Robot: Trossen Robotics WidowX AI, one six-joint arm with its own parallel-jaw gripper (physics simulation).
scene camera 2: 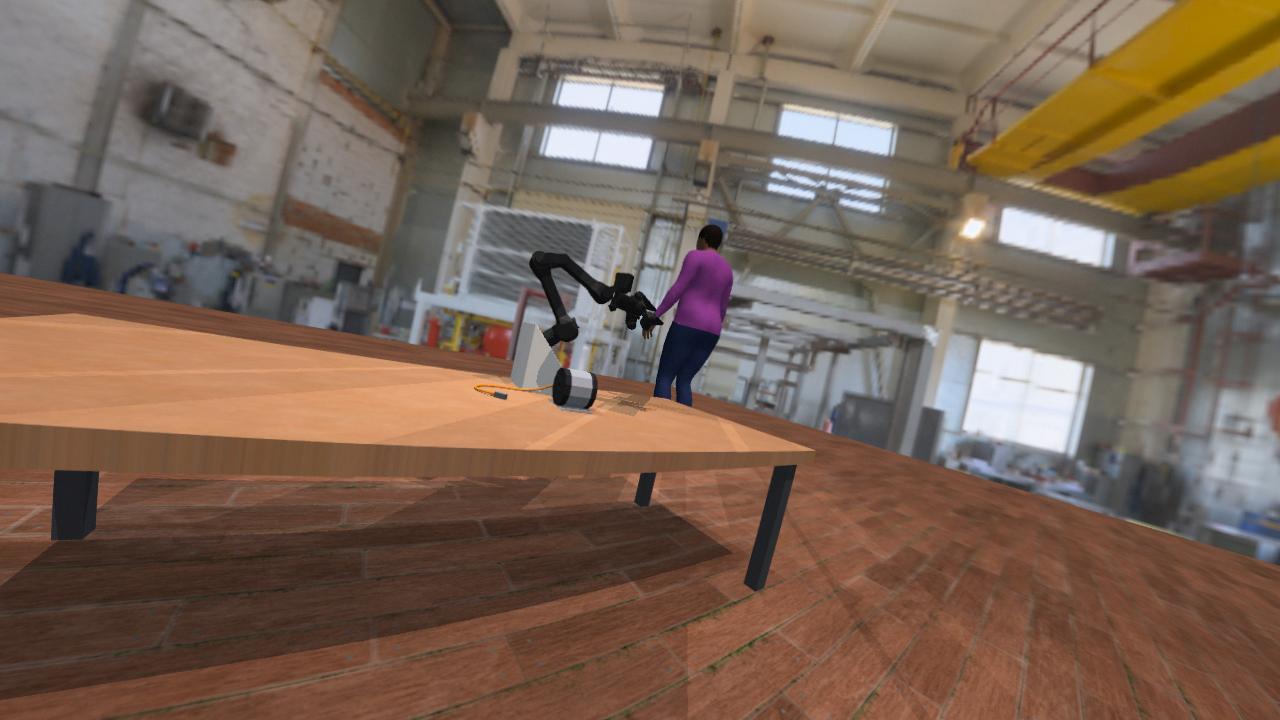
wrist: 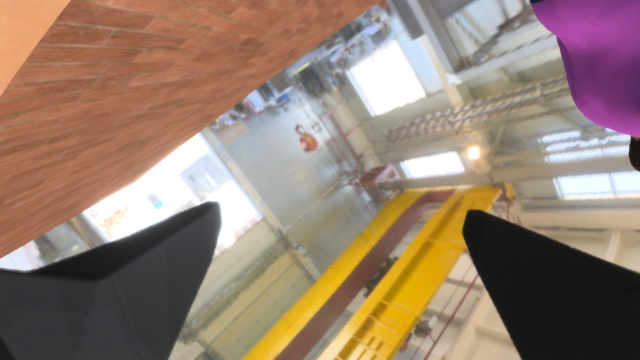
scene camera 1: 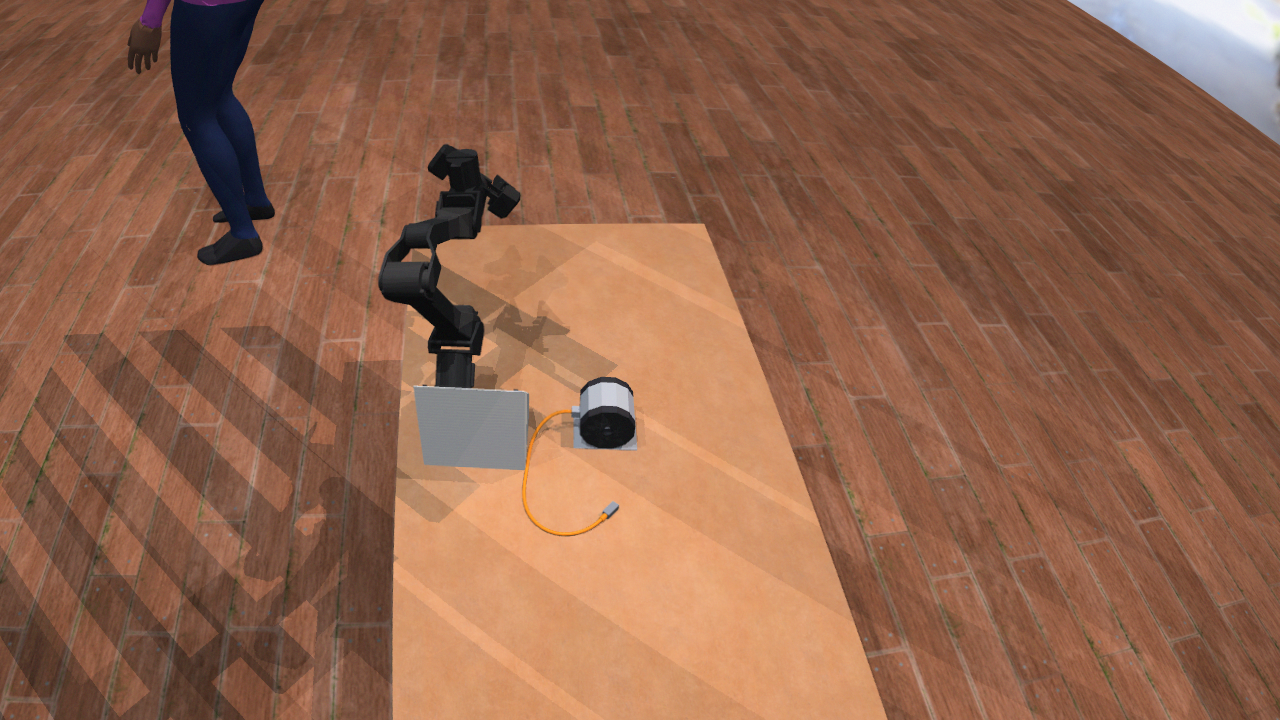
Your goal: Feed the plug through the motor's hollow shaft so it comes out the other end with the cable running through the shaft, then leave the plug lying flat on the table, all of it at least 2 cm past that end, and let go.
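Frame: origin at the arm's base, x ahead, y left, z up, level; metres.
Seen in the pictures: gripper, fingertip midpoint: (scene camera 2: 659, 317) (wrist: 345, 217); arm's base at its link origin: (scene camera 2: 539, 344) (scene camera 1: 452, 388).
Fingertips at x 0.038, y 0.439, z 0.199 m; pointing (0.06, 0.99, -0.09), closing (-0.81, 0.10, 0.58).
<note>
Offsets run from my fingertips to a thing's top centre. "*": to the spot under its first point. Level surfaces: height alone.
The motor {dx +0.241, dy -0.420, dz -0.239 m} (scene camera 1: 606, 394) (scene camera 2: 583, 390) has a pale body and black ends and stands on a grey base on the table {dz -0.340 m} (scene camera 1: 671, 582) (scene camera 2: 268, 402). Its near black face points toward the front in scene camera 1; the shaft hole is too small to make out clearly. The orange cable {* dx +0.088, dy -0.525, dz -0.336 m} (scene camera 1: 525, 474) leaves the motor's left side and curves forward across the table. The grey plug {dx +0.233, dy -0.613, dz -0.327 m} (scene camera 1: 610, 509) (scene camera 2: 499, 394) lies on the table in front of the motor, outside the shaft and apart from it. My gripper (scene camera 2: 653, 319) (wrist: 345, 217) is open and empty, raised well away from plug and motor.
An upright grey panel (scene camera 1: 472, 428) (scene camera 2: 534, 358) stands beside the arm's base, left of the motor in scene camera 1. A person in a purple top (scene camera 2: 702, 291) (wrist: 595, 65) stands on the floor beyond the table, near the raised arm in scene camera 2.
</note>
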